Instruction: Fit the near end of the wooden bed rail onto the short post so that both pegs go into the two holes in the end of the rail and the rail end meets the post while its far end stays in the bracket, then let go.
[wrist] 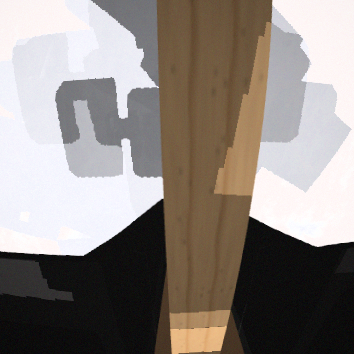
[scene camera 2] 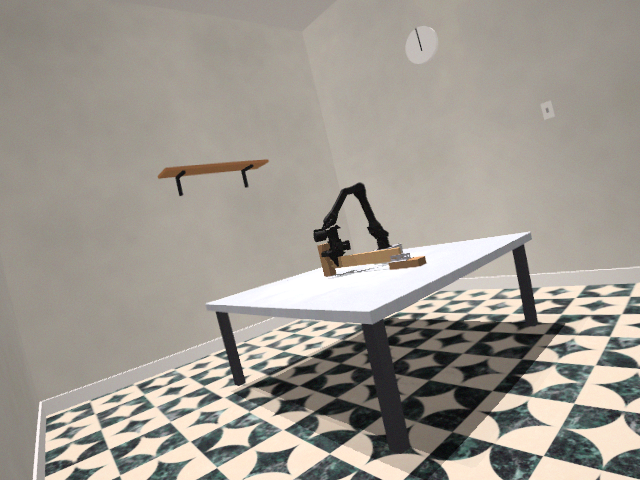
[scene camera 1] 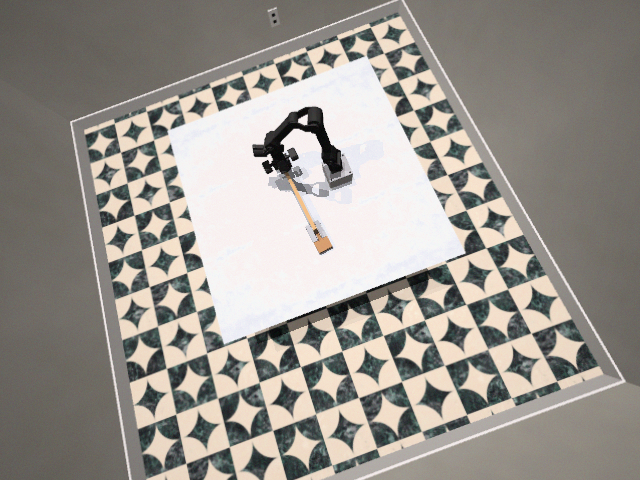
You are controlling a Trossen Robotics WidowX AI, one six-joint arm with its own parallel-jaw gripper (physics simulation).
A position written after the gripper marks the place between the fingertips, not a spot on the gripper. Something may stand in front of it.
Note:
The gripper [wrist: 187,206] grips a wooden bed rail [scene camera 2: 381,256].
The wooden bed rail also shows in the wrist view [wrist: 212,69].

